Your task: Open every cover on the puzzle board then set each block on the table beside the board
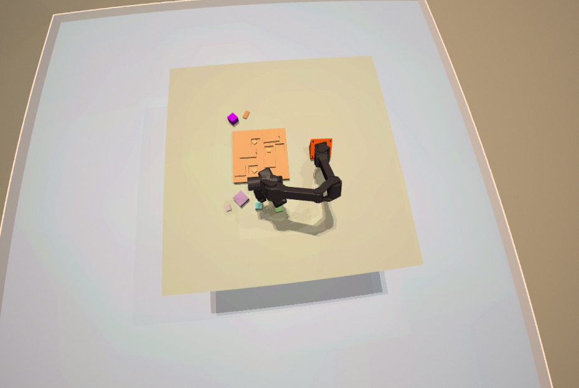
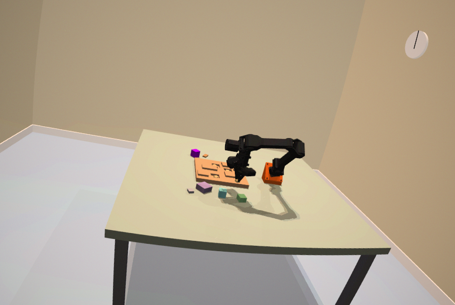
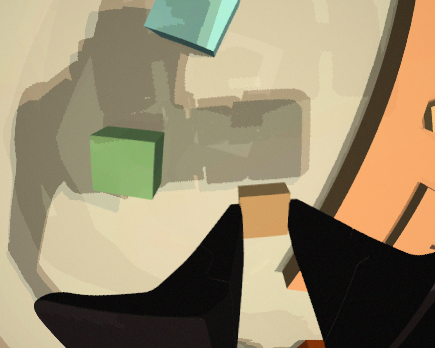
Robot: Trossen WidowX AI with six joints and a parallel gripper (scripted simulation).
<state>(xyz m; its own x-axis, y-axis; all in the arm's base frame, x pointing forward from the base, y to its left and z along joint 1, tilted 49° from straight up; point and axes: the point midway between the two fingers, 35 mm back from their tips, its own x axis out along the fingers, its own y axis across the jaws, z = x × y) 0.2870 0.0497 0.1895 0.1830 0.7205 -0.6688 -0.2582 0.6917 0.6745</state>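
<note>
Now: the green block 80 mm to the left of my gripper tip, 60 mm below it and 10 mm behind it. The rest, counted from my gripper tip: magenta cube: 470 mm to the right, 130 mm ahead, 50 mm below; then mauve block: 170 mm ahead, 60 mm below, 10 mm to the right; then cyan block: 80 mm ahead, 50 mm to the left, 50 mm below.
</note>
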